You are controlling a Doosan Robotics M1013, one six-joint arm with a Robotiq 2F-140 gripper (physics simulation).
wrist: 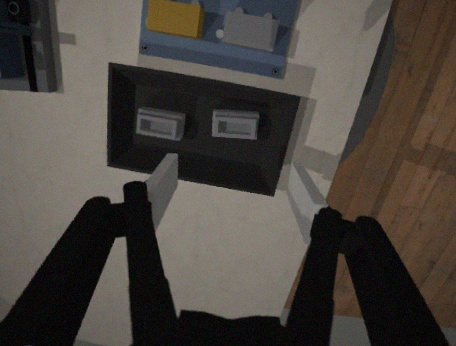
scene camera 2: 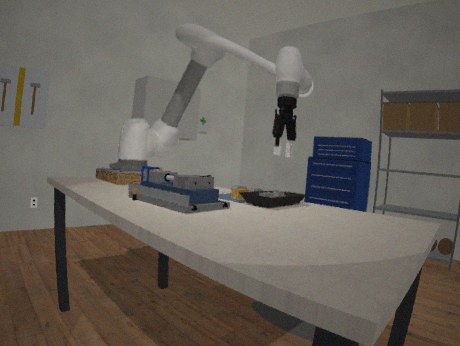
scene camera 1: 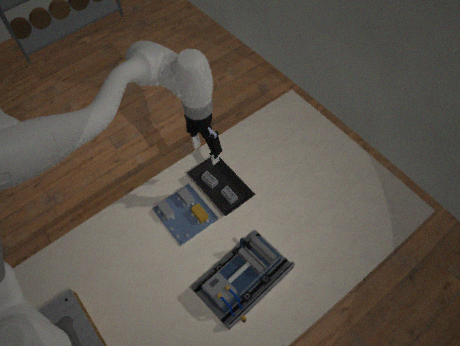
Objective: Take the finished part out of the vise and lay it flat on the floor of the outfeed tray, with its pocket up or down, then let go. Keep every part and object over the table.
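Places are measured from the arm's base along level axes (x right, y ahead, z up), in metres.
Pixels of known places: gripper, fingertip midpoint: (wrist: 233, 174) (scene camera 2: 283, 156) (scene camera 1: 206, 154); arm's base, link origin: (scene camera 2: 132, 170).
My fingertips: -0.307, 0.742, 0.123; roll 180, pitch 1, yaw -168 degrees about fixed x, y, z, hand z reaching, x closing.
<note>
Ahead of a thing's pixels: the offset from my fingertips to its top centre, as dx, dy, dz.
Two grey parts with rectangular pockets lie flat, pockets up, apart on the floor of the black outfeed tray (scene camera 1: 227, 178) (scene camera 2: 270, 202) (wrist: 220, 175). One part @(+0.004, -0.005, -0.137) (scene camera 1: 209, 179) (wrist: 235, 125) is nearer the table's edge; the other part @(+0.101, +0.023, -0.137) (scene camera 1: 229, 194) (wrist: 160, 124) is nearer the vise side. My gripper (scene camera 1: 205, 151) (scene camera 2: 283, 149) (wrist: 233, 174) is open and empty, pointing down, well above the tray. The vise @(+0.389, -0.104, -0.084) (scene camera 1: 240, 278) (scene camera 2: 175, 192) (wrist: 44, 55) stands apart from the tray; I make out no part between its jaws.
A blue fixture board (scene camera 1: 180, 227) (wrist: 210, 59) lies close beside the tray, carrying a yellow block @(+0.108, -0.108, -0.140) (scene camera 1: 200, 213) (wrist: 175, 19) and grey blocks. Blue hoses arch at one end of the vise. A blue cabinet (scene camera 2: 337, 182) and a shelf rack (scene camera 2: 382, 150) stand beyond the table.
</note>
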